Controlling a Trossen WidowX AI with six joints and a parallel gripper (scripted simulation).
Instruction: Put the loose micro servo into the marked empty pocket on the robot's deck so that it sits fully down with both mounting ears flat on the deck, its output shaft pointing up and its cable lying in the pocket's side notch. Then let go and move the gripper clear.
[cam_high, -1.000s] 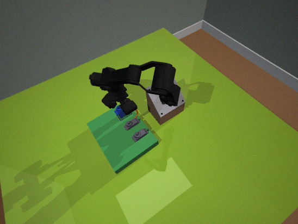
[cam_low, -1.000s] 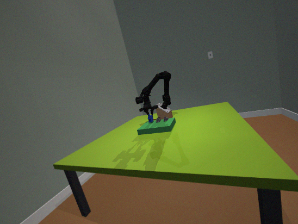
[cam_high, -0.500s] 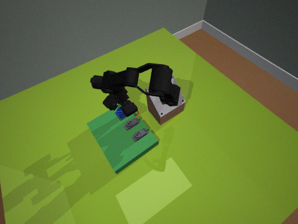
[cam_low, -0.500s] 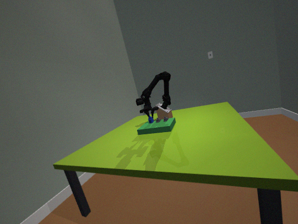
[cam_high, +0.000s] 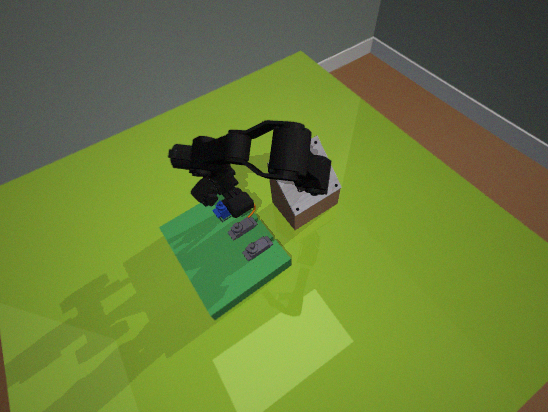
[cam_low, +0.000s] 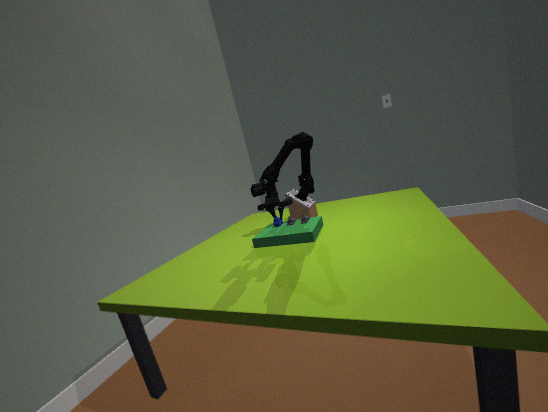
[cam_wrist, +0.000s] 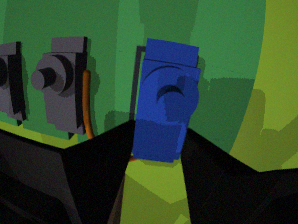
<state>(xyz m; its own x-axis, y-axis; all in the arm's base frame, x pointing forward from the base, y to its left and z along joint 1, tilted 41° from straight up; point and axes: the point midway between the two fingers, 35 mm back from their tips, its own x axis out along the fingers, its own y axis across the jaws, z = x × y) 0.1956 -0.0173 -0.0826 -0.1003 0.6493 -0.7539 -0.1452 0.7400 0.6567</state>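
Right now my gripper tip is 110 mm short of the green deck, 90 mm to the right of it and 50 mm above it.
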